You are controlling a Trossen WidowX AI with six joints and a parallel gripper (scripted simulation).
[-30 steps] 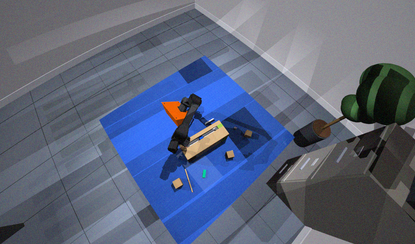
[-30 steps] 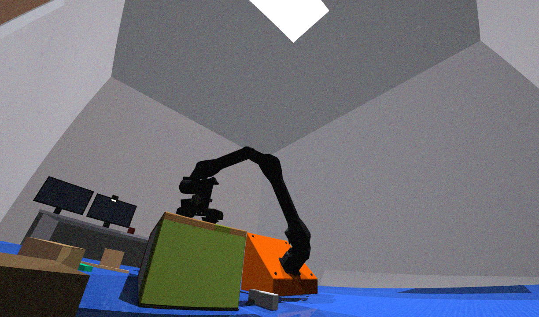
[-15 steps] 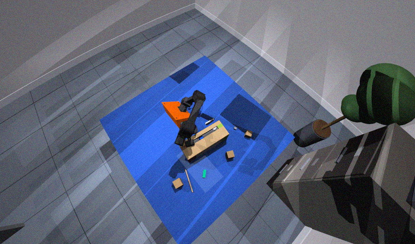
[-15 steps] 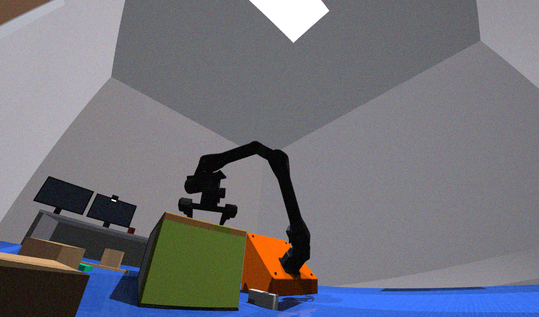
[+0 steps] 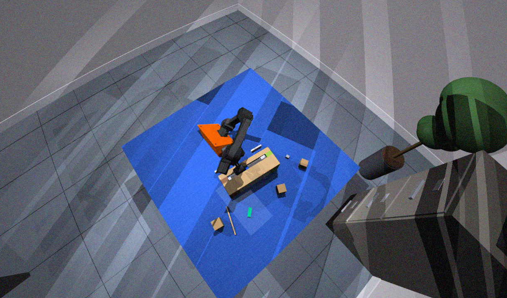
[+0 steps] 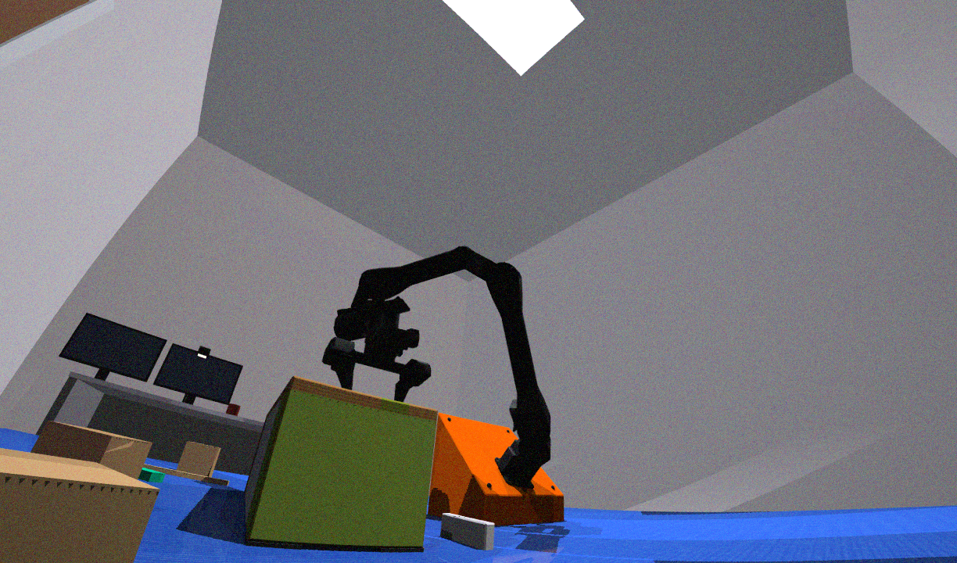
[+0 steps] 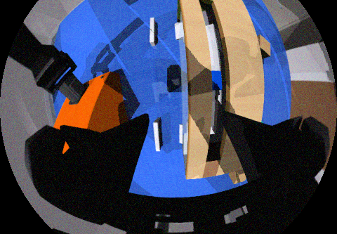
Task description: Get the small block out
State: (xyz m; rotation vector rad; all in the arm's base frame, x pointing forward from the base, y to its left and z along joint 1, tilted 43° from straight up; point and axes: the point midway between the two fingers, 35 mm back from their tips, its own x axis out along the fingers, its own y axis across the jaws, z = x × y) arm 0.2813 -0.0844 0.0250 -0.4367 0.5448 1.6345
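Now: gripper tip 70 mm above the blue block, 50 mm short of it and 40 mm to the right of it. The rest, counted from my gripper tip: thin stick: 270 mm ahead, 210 mm to the right, 150 mm below; tan box: 100 mm below, 50 mm to the left, 40 mm ahead; green piece: 290 mm ahead, 150 mm below, 80 mm to the right.
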